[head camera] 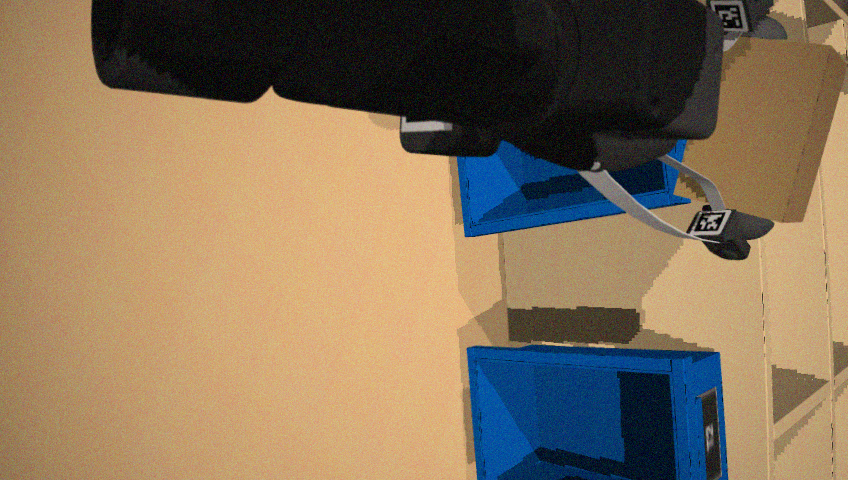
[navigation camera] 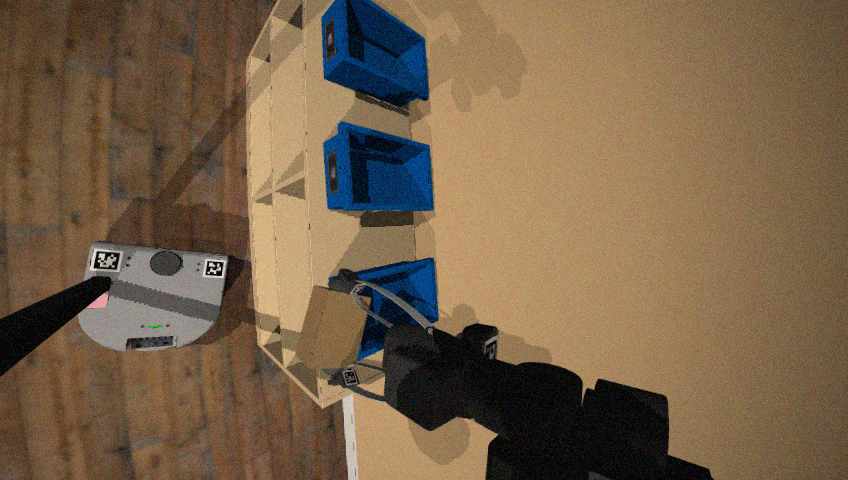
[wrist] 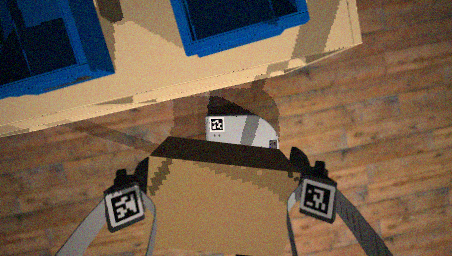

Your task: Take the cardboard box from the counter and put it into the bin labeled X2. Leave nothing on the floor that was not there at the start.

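Frame: origin at the robot's base, x right, y ahead, z up, level; centimetres.
Seen in the pictures: gripper, fingertip midpoint: (head camera: 755,131) (navigation camera: 333,323); robot's base, link origin: (navigation camera: 165,261).
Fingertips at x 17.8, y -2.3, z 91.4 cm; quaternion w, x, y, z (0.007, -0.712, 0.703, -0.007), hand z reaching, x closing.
Pixels of each thing's top centre, then the offset from my fingertips to it. "spot": a spot on its surface instead.
- cardboard box, top centre: (head camera: 742,124) (navigation camera: 344,330) dz +4.7, dx -1.0, dy +0.1 cm
- X2 bin, top centre: (head camera: 547,136) (navigation camera: 400,302) dz -18.4, dx +29.6, dy -0.7 cm
- blue bin, top centre: (head camera: 565,439) (navigation camera: 395,172) dz -18.4, dx +22.8, dy +33.4 cm
- third bin, top centre: (navigation camera: 390,46) dz -18.4, dx +16.0, dy +67.5 cm
- pale wooden shelf unit, surface spot: (head camera: 571,267) (navigation camera: 387,243) spot: dz -30.4, dx +32.8, dy +15.9 cm
The cardboard box (head camera: 773,142) (navigation camera: 333,333) (wrist: 220,215) is brown and held in the air. My gripper (head camera: 758,127) (navigation camera: 340,327) (wrist: 221,170) is shut on it, with one fingertip at each side. The blue bin at the end of the shelf unit, the X2 bin (head camera: 523,222) (navigation camera: 436,291) (wrist: 250,39), has an open top. In the navigation view, the box and gripper overlap its label side, and the label is hidden. In the head view, the box lies to the right of the bin's opening, partly behind the wrist. The exact height gap cannot be told.
Another blue bin (head camera: 595,356) (navigation camera: 380,206) (wrist: 95,45) stands beside it, and a third bin (navigation camera: 380,77) stands farther along. They rest on a pale wooden shelf unit (head camera: 571,267) (navigation camera: 383,240) (wrist: 145,55) against a tan wall (head camera: 238,267) (navigation camera: 624,178). My base (navigation camera: 160,303) (wrist: 240,130) is in front.
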